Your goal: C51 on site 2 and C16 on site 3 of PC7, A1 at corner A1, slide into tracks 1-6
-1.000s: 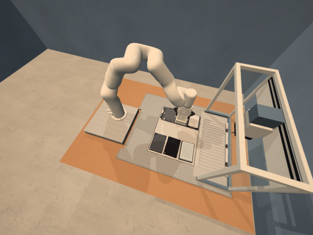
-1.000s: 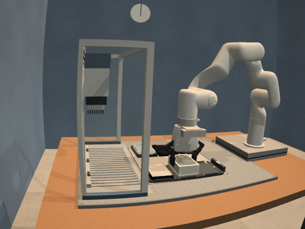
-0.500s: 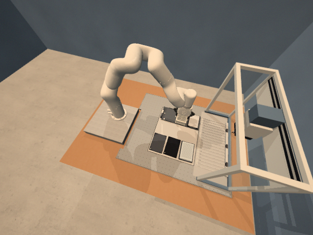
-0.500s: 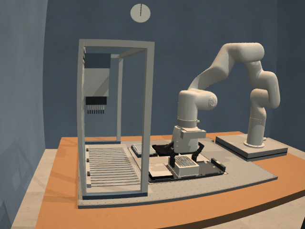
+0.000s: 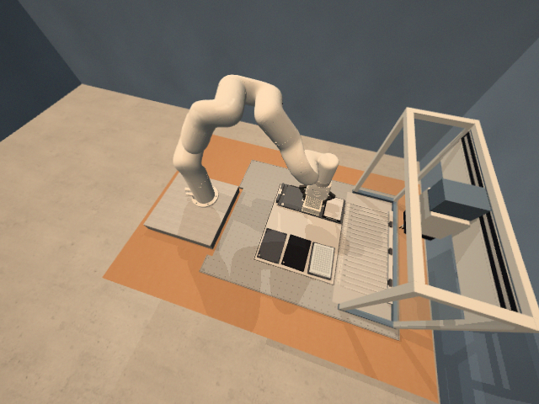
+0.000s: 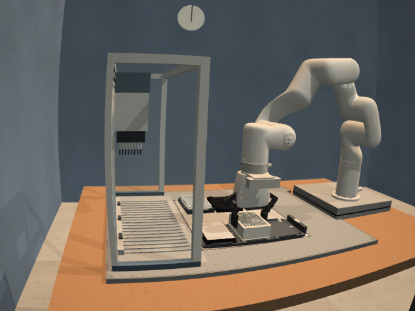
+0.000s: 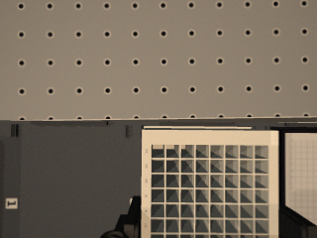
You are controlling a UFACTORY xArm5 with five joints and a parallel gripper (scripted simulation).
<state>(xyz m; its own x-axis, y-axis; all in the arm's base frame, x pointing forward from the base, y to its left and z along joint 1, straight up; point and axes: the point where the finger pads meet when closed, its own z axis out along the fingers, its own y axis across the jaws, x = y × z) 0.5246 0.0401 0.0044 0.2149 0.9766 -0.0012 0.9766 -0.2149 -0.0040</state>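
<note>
My gripper is now 30 mm above the dark carrier PC7 and 10 mm past it. The rest, counted from my hand: plate nest S1 (240 mm to the right, 180 mm behind, 40 mm below); 96-well plate C15 (280 mm to the right, 40 mm ahead, 30 mm below); plate nest S2 (260 mm to the right, 70 mm behind, 40 mm below).
</note>
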